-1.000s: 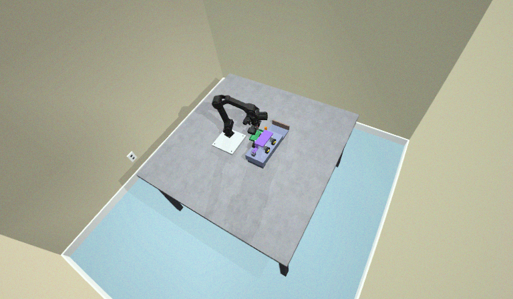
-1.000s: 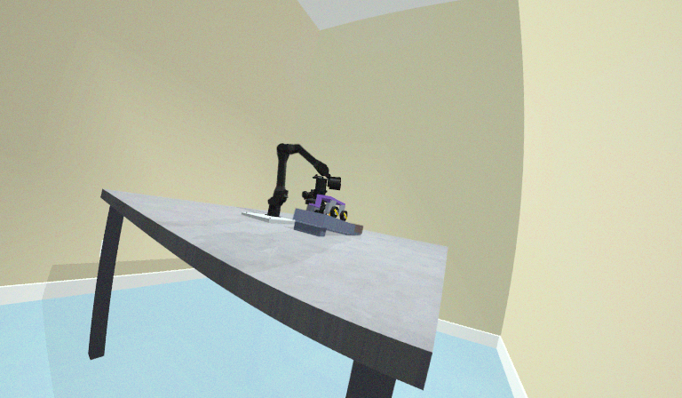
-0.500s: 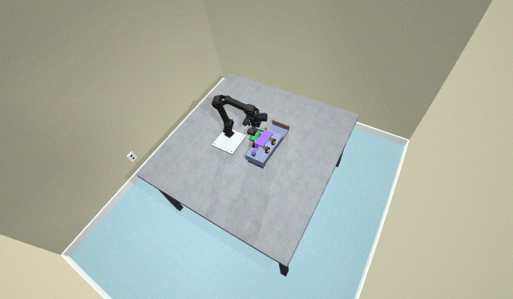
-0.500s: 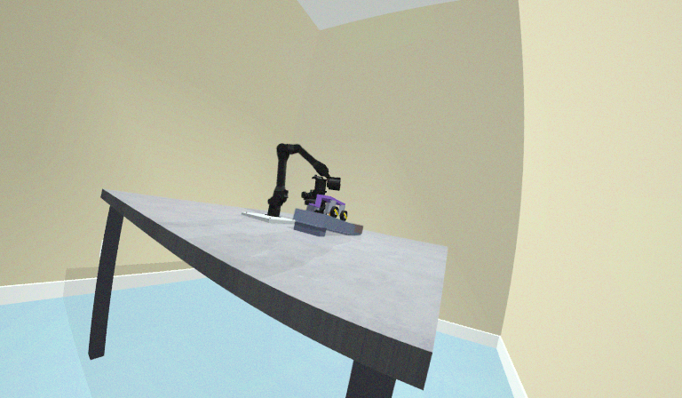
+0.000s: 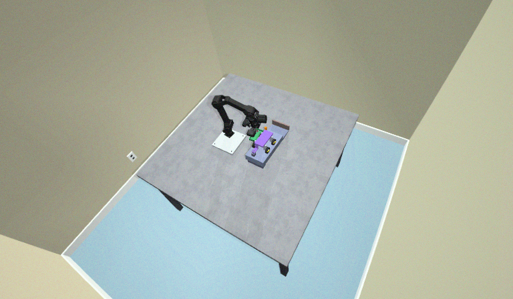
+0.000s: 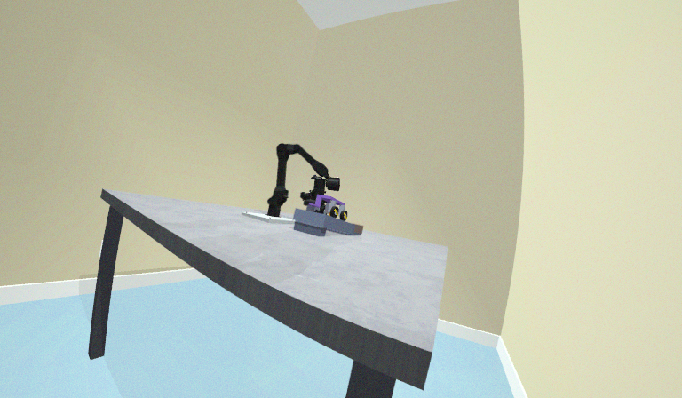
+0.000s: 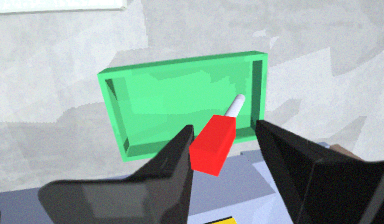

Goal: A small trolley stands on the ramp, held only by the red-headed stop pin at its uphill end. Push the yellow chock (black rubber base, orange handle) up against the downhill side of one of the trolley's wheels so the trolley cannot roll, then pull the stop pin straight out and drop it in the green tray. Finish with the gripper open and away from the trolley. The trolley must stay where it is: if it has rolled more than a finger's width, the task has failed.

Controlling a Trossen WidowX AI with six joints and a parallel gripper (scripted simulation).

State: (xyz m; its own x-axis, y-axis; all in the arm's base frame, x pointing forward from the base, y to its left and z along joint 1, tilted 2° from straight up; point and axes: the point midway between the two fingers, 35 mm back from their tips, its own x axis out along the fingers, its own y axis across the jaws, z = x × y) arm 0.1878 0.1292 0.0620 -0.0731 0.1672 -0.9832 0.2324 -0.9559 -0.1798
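Now: the stop pin 10 mm below my gripper tip. Also, from my gripper tip: yellow chock: 80 mm ahead, 30 mm above; green tray: 20 mm to the right, 60 mm below; pale blue ramp: 150 mm ahead, 90 mm to the right.
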